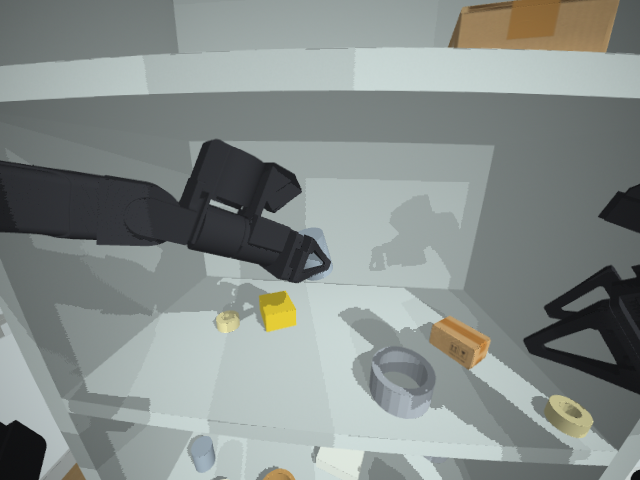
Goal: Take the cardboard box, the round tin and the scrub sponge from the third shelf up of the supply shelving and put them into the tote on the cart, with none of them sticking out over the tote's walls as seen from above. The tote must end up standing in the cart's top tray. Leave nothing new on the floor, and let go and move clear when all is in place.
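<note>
The round tin (316, 237), a blue-grey cylinder, is held up off the shelf in front of the back panel, partly hidden by the finger. My left gripper (323, 262) is shut on it, with the arm reaching in from the left. The scrub sponge (278, 313), a yellow block, lies on the shelf board (170, 372), below the left gripper. The cardboard box (459, 342), small and brown with a tape strip, lies on the right part of the same board. My right gripper (536, 326) is open at the right edge, to the right of the box. The tote and cart do not show.
A grey ring (381, 395) stands between sponge and box, nearer the front. A small cream ring (227, 322) lies left of the sponge, and a larger one (568, 417) at the front right. The upper shelf (248, 72) bears a large carton (578, 28). A cylinder (202, 454) stands below.
</note>
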